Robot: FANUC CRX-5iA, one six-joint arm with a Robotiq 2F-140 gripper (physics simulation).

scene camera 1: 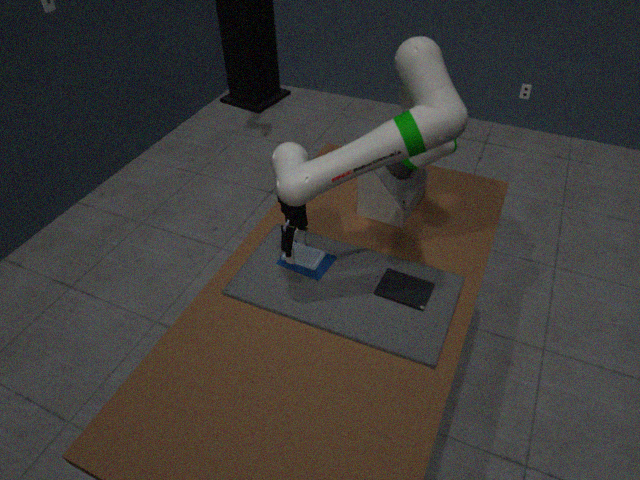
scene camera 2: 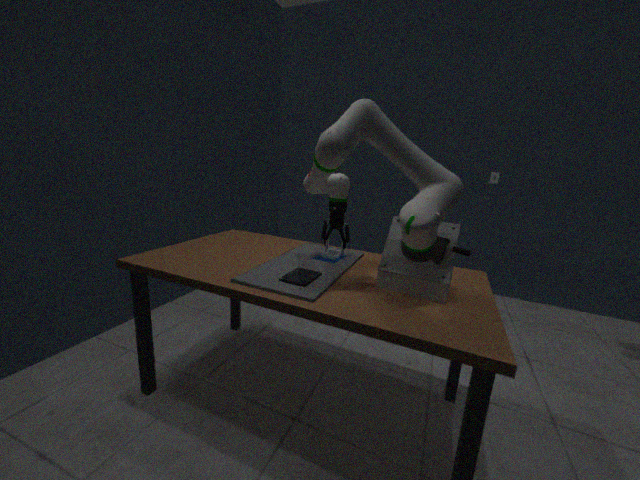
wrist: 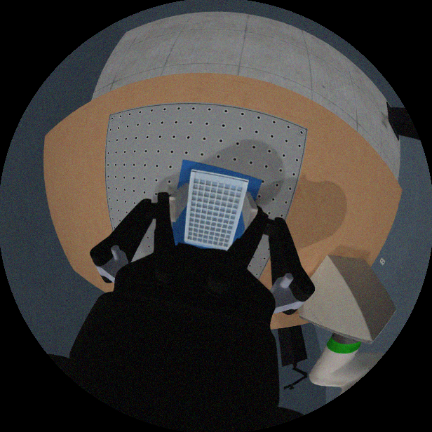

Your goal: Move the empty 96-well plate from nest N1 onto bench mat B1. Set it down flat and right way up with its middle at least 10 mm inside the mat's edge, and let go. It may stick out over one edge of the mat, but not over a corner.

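Where they show: gripper, fingertip midpoint: (scene camera 1: 296, 254) (scene camera 2: 334, 253); arm's base at its link origin: (scene camera 2: 419, 246).
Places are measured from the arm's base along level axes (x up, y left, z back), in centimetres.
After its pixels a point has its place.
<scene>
The pale 96-well plate (scene camera 1: 309, 255) @[x -15.4, y -8.4, z -45.8 cm] (scene camera 2: 333, 253) @[x -15.1, y -9.8, z -45.5 cm] (wrist: 216, 210) is level and right way up, its well openings facing up in the wrist view. My gripper (scene camera 1: 298, 250) @[x -16.2, y -13.2, z -46.9 cm] (scene camera 2: 334, 252) @[x -16.2, y -13.2, z -46.9 cm] (wrist: 215, 195) points down and is shut on the plate, one finger at each long side. The plate is over the blue bench mat (scene camera 1: 325, 267) @[x -17.0, y -1.6, z -46.3 cm] (scene camera 2: 322, 257) @[x -16.5, y -3.6, z -48.4 cm] (wrist: 254, 186), very low; whether it touches the mat is too small to tell. Blue shows beyond several of its sides. A flat dark rectangle (scene camera 1: 404, 289) @[x -16.0, y 25.4, z -42.2 cm] (scene camera 2: 300, 276) @[x -16.0, y 26.5, z -40.9 cm], apparently nest N1, holds no plate.
The mat and the dark nest are on a grey perforated board (scene camera 1: 341, 315) @[x -17.2, y 13.6, z -60.9 cm] (scene camera 2: 268, 273) @[x -17.2, y 30.3, z -55.3 cm] (wrist: 135, 135) on the wooden table (scene camera 1: 258, 392) @[x -18.5, y 8.2, z -94.6 cm] (scene camera 2: 206, 253) @[x -18.5, y 27.1, z -101.2 cm] (wrist: 65, 200). The arm's pale base block (scene camera 1: 382, 198) @[x -7.7, y 1.9, z -13.8 cm] (scene camera 2: 413, 281) @[x -12.4, y 9.0, z 1.6 cm] (wrist: 340, 295) stands on the table beside the board.
</scene>
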